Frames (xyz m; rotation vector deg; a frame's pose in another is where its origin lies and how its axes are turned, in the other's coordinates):
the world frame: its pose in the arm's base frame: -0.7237 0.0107 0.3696 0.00 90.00 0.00
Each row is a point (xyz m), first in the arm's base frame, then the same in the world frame.
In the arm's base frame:
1: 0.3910 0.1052 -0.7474
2: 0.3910 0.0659 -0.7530
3: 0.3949 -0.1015 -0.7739
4: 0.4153 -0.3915 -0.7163
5: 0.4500 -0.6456 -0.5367
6: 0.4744 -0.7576 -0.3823
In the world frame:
1: 1.1170 0.0945 1.1147
2: 1.1226 0.0552 1.1147
3: 1.1435 -0.1122 1.1186
4: 1.0859 -0.4022 1.1390
5: 0.9063 -0.6563 1.1737
6: 0.7519 -0.7683 1.1981

